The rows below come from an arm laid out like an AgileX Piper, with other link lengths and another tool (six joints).
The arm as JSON. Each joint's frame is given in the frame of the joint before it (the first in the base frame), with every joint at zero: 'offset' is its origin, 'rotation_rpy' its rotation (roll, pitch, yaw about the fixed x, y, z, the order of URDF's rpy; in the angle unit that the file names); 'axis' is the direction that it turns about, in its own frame. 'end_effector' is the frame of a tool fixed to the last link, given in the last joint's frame.
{
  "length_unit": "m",
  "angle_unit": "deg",
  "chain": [
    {
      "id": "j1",
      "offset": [
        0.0,
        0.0,
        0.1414
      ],
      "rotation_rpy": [
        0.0,
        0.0,
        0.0
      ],
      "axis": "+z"
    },
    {
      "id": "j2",
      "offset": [
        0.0,
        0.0,
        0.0
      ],
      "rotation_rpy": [
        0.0,
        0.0,
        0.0
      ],
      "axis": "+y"
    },
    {
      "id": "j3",
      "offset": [
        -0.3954,
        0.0,
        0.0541
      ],
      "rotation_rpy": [
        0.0,
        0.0,
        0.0
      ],
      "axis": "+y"
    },
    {
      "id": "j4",
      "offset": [
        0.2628,
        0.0,
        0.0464
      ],
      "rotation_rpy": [
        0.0,
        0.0,
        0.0
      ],
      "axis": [
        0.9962,
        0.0,
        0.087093
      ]
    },
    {
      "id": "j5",
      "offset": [
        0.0,
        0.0,
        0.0
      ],
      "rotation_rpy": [
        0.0,
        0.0,
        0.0
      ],
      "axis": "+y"
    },
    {
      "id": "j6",
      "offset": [
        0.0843,
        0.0,
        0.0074
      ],
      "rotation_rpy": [
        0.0,
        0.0,
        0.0
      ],
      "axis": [
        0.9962,
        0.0,
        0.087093
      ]
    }
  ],
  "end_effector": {
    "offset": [
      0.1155,
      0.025,
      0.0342
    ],
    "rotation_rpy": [
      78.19,
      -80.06,
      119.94
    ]
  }
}
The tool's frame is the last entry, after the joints.
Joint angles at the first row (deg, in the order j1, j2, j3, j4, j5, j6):
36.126, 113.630, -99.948, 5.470, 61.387, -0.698
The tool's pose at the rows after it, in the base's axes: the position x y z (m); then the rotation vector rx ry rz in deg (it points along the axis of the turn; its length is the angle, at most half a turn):
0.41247, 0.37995, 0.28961, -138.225, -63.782, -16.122
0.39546, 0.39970, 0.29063, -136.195, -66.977, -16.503
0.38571, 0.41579, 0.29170, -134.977, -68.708, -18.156
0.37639, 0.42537, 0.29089, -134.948, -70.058, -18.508
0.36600, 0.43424, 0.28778, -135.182, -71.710, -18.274
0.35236, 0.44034, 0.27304, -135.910, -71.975, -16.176
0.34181, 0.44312, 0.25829, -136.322, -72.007, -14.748
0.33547, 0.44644, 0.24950, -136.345, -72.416, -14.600
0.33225, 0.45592, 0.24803, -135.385, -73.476, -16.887
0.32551, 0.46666, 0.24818, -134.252, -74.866, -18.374
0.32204, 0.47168, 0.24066, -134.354, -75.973, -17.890
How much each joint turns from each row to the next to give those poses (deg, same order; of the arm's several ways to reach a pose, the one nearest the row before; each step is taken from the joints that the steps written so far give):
2.407, -1.742, 2.598, -0.136, -2.062, 0.001
2.716, -0.227, 0.507, -0.085, -1.235, 0.000
2.189, 0.000, 0.275, -0.833, -1.847, 1.067
1.797, 0.000, 0.139, -1.396, -0.389, 1.409
1.861, 0.146, 0.163, -1.569, 0.002, 1.366
1.709, 0.301, 2.026, -0.685, -0.710, 1.759
1.135, 0.110, 2.629, -0.275, -1.678, 1.176
0.886, 0.117, 1.651, -0.491, -1.628, 0.819
1.177, 0.181, 0.606, -1.104, -2.494, 0.980
1.438, 0.207, 0.064, -0.884, -1.499, 0.802
0.747, 0.773, 0.048, -0.667, -0.314, 0.344

